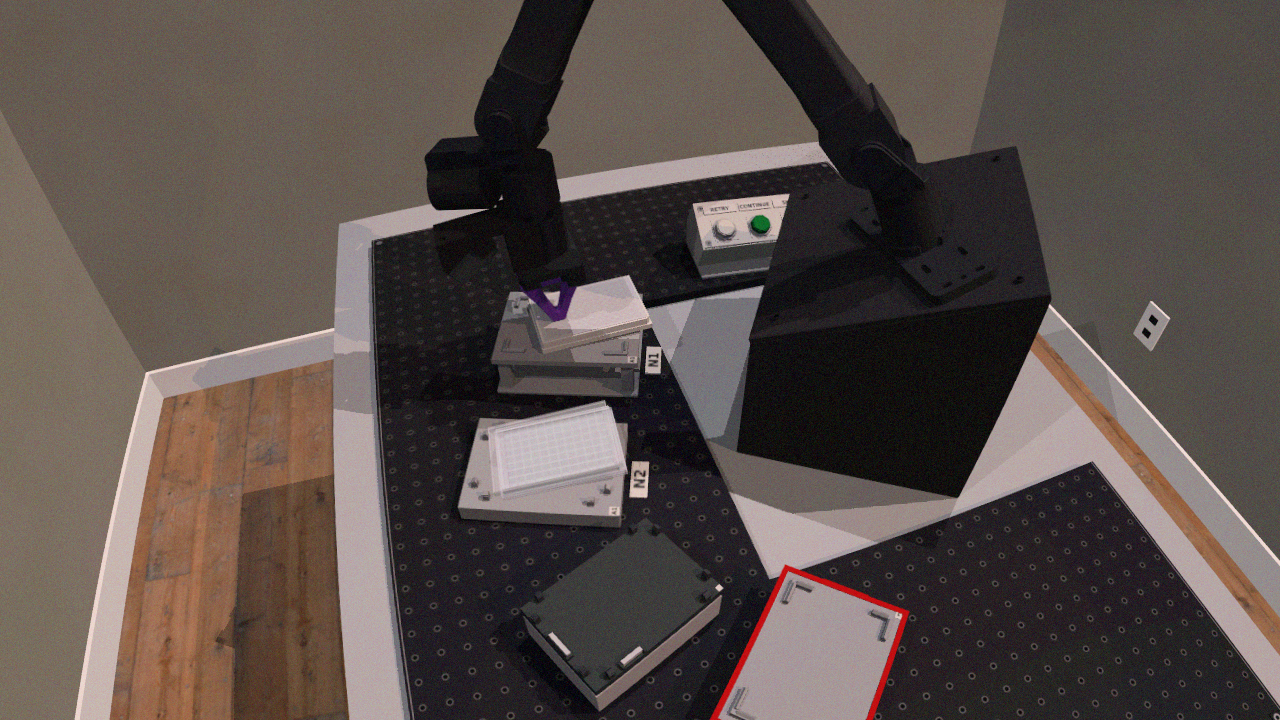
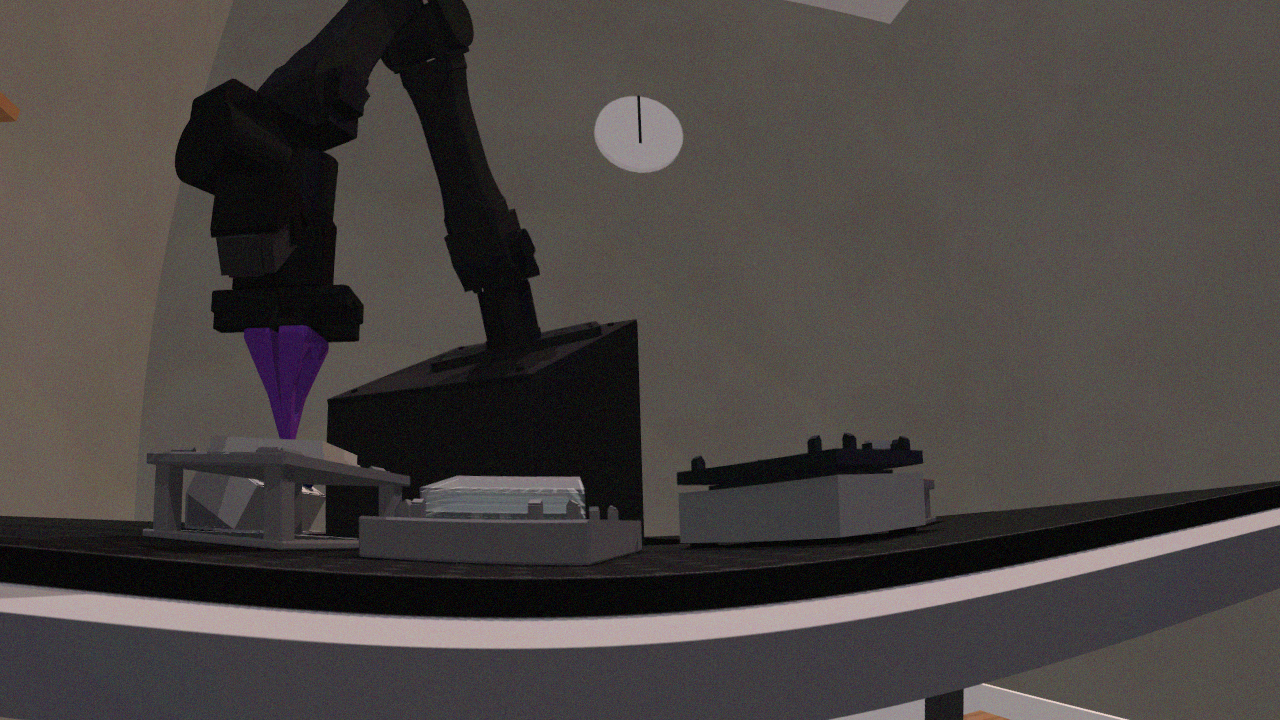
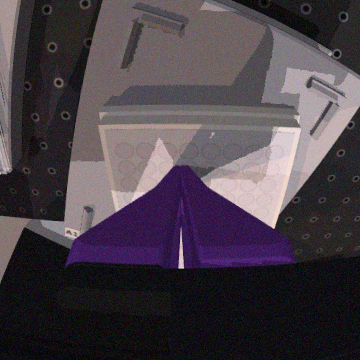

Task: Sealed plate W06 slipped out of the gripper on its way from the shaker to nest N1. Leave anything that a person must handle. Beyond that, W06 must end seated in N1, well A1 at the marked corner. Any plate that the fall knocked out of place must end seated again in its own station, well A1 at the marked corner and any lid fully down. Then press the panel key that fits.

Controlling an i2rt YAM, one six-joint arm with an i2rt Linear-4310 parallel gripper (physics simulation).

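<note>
My gripper is shut with nothing between its purple fingers; its tips are at or just over the top of a pale sealed plate. That plate lies turned askew on nest N1, across its corner guides and towards one side. I cannot read a name on it. A clear lidded plate lies askew and tilted on nest N2. The green key and white RETRY key show on the panel.
A dark-topped station with pegs stands in front of N2. A red-edged pale tray with corner guides lies to its right. The arm's large black base stands right of N1 and hides part of the panel.
</note>
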